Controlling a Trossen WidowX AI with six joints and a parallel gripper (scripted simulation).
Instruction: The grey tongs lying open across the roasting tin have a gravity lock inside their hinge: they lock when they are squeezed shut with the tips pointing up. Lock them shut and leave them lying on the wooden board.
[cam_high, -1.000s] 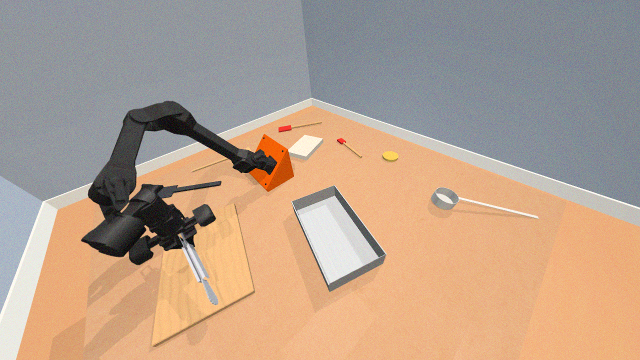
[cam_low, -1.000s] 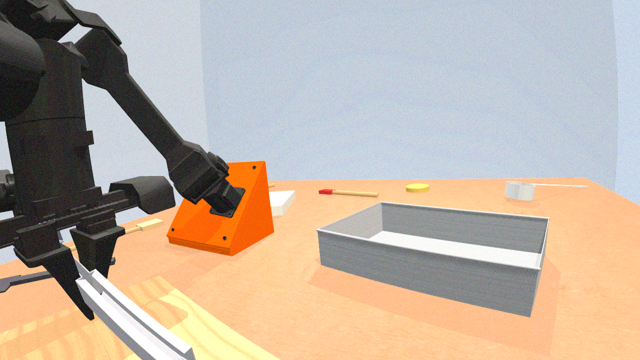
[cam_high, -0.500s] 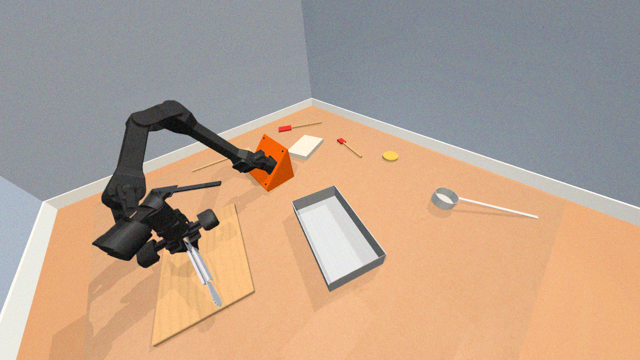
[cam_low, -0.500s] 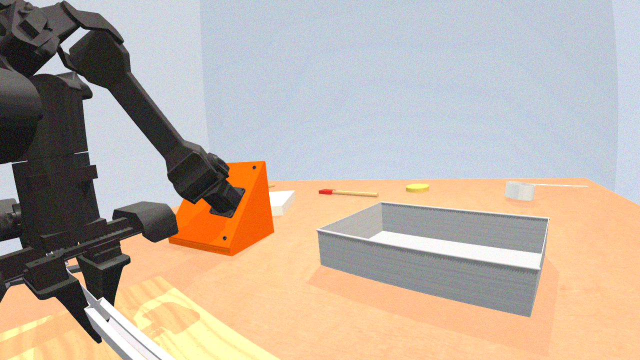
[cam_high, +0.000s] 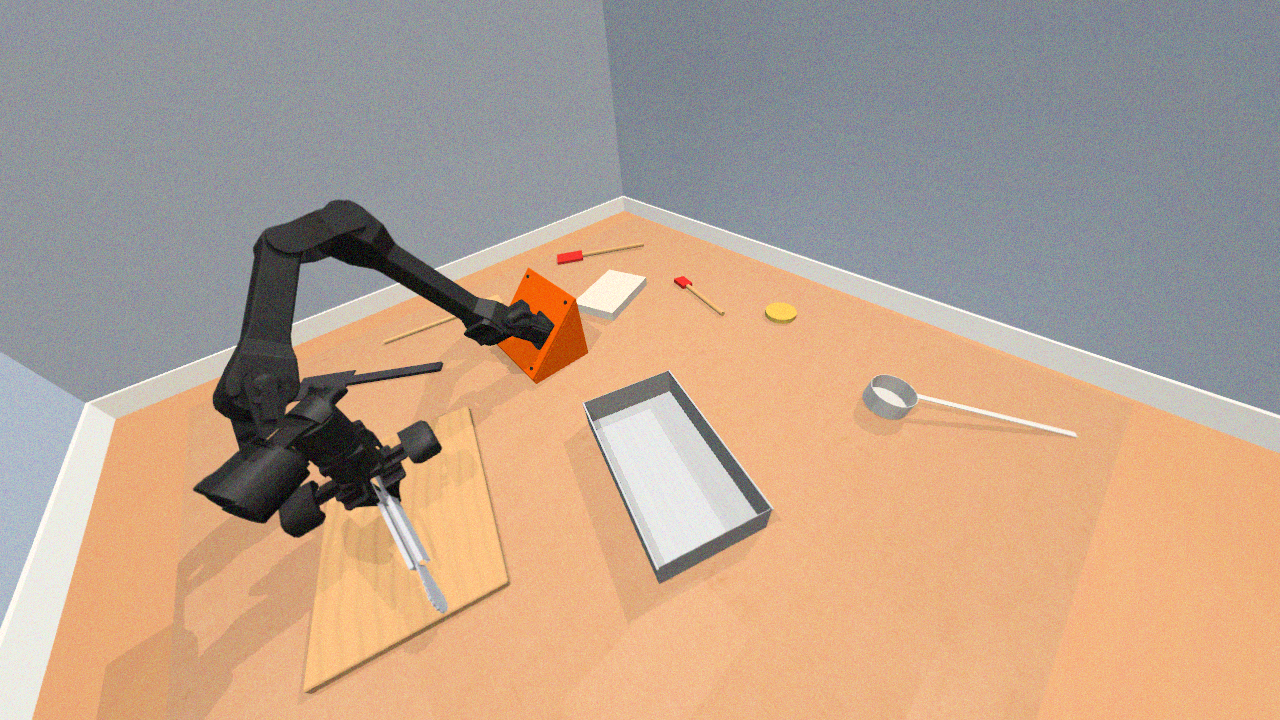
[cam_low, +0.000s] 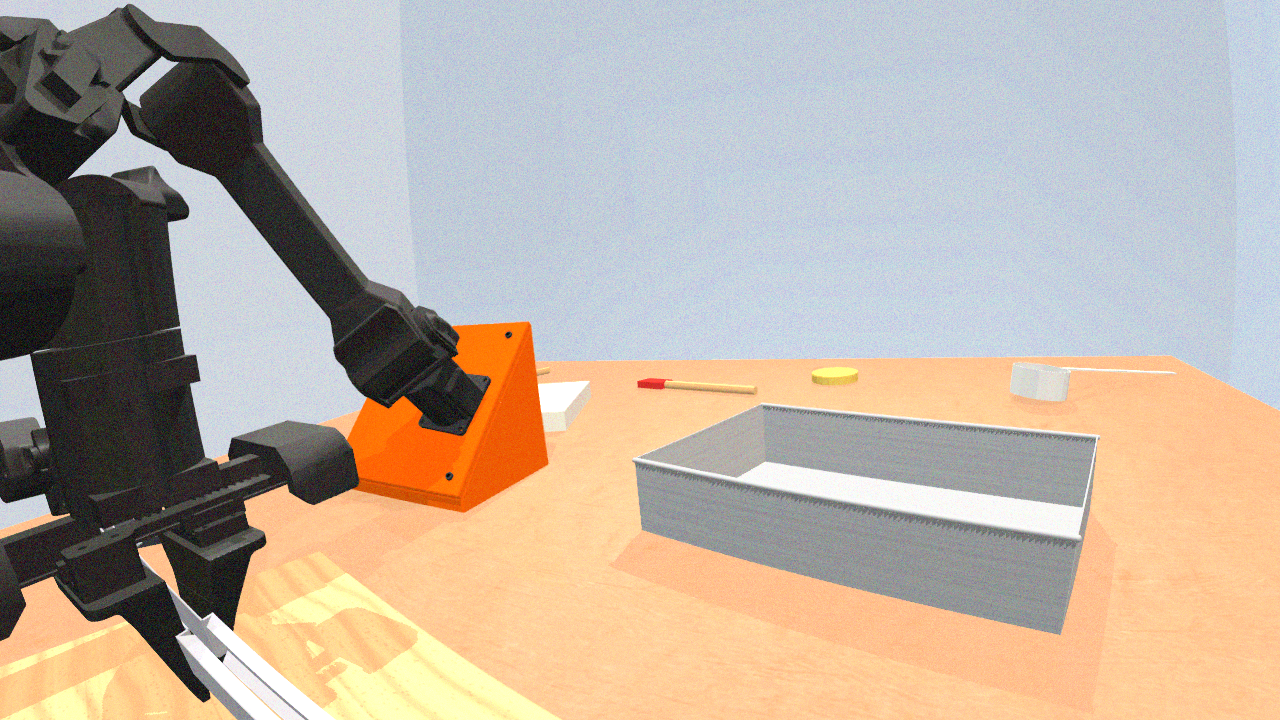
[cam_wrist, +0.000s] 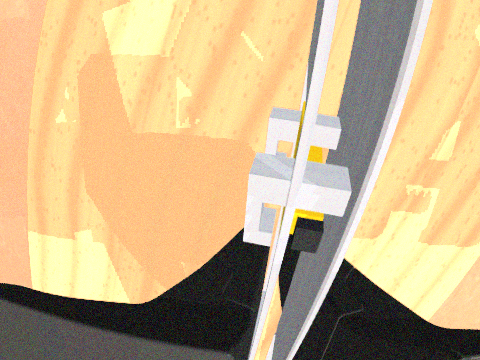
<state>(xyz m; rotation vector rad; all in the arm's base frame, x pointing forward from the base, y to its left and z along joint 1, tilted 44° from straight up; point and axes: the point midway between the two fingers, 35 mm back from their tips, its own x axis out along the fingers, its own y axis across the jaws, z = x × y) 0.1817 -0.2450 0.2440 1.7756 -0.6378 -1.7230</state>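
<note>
Right now my gripper tip is 4 cm above the wooden board. The rest, counted from my gripper tip: grey roasting tin (36 cm to the left, 20 cm ahead, 1 cm below); black flat tool (42 cm behind, 4 cm below, 1 cm to the right); white block (59 cm to the left, 29 cm behind, 3 cm below).
</note>
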